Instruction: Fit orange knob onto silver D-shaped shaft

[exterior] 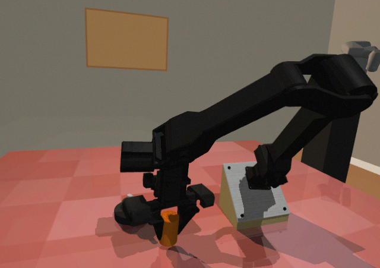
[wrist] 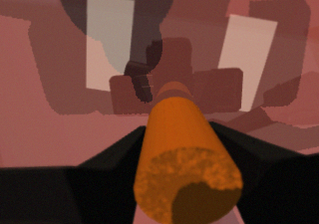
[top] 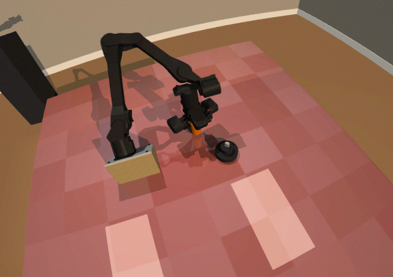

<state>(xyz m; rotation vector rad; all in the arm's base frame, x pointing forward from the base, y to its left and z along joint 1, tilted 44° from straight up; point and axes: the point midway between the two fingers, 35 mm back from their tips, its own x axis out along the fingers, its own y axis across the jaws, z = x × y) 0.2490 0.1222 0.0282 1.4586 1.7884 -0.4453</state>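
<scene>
Now: gripper tip 9 cm short of the pedestal, 12 cm to the left of it and 1 cm below it. Round my gripper tip: orange knob: 3 cm above.
</scene>
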